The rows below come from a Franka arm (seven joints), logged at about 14 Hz.
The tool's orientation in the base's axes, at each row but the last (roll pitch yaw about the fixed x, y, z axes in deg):
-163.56 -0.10 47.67
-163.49 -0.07 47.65
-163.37 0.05 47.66
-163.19 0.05 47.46
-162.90 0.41 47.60
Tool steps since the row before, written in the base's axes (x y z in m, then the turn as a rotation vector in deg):
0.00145 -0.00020 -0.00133 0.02 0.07 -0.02
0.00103 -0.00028 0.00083 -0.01 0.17 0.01
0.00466 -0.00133 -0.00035 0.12 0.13 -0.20
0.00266 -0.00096 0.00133 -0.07 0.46 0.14
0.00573 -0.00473 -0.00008 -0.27 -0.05 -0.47
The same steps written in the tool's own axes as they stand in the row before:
0.00083 0.00153 0.00094 0.07 -0.03 0.03
0.00049 0.00067 -0.00107 0.12 -0.12 0.03
0.00216 0.00426 -0.00091 0.18 0.06 0.19
0.00109 0.00211 -0.00203 0.29 -0.39 -0.03
0.00037 0.00712 -0.00211 -0.22 -0.02 0.50

